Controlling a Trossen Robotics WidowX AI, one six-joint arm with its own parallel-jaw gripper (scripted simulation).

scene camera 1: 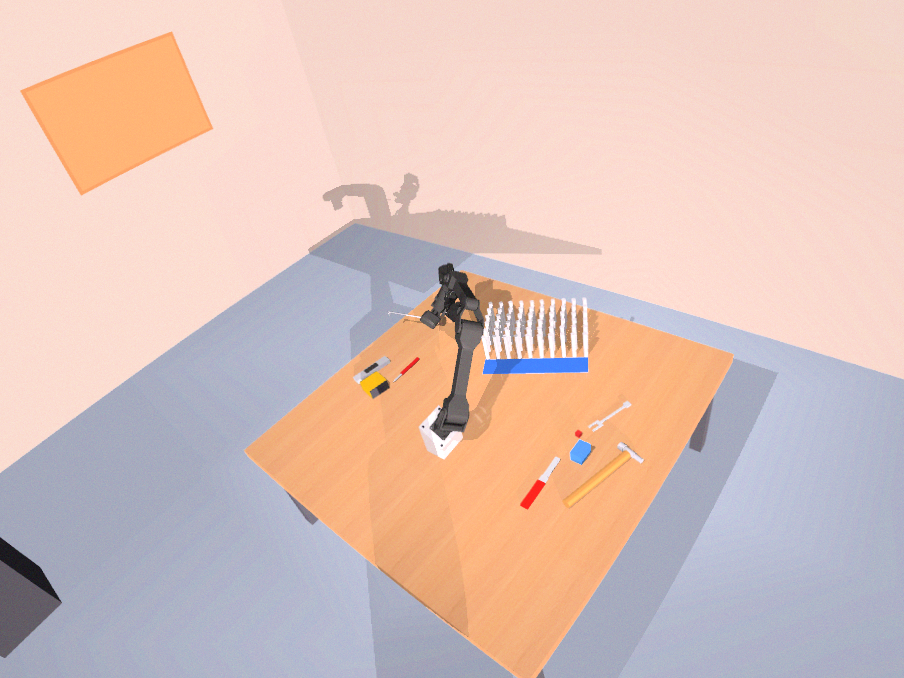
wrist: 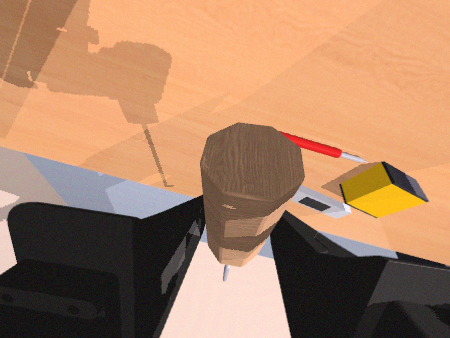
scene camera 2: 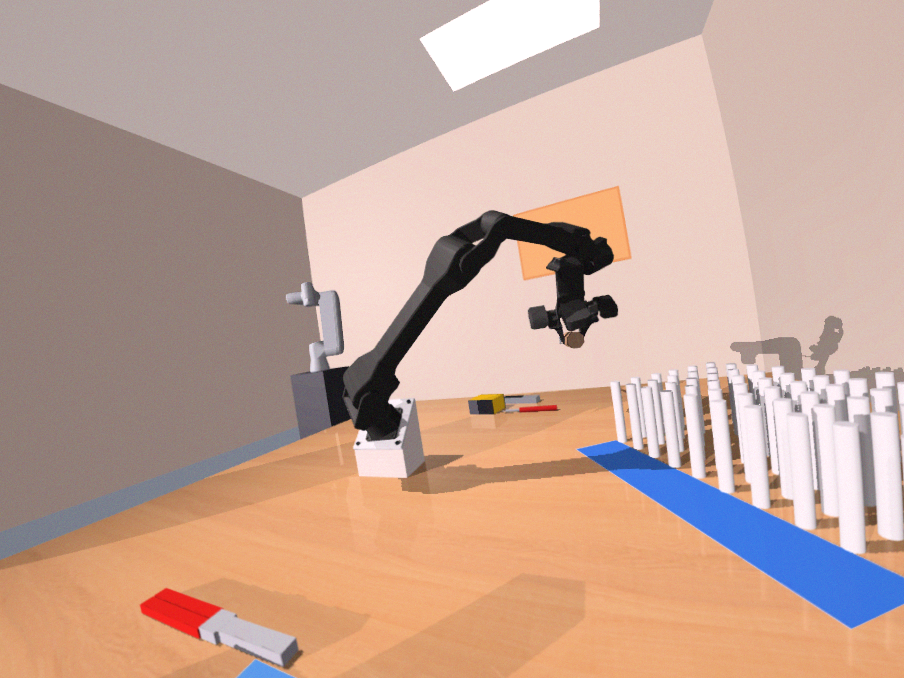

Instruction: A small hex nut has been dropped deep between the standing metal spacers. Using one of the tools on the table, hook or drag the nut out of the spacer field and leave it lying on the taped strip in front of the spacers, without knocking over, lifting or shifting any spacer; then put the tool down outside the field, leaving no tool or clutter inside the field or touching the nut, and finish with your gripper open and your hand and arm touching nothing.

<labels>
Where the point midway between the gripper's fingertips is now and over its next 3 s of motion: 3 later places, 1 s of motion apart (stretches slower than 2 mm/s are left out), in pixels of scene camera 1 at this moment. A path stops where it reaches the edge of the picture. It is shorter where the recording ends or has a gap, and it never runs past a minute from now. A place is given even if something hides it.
My gripper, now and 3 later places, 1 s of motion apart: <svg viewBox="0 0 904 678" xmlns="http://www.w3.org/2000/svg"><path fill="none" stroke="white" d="M432 320L477 313L518 332L538 361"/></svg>
</labels>
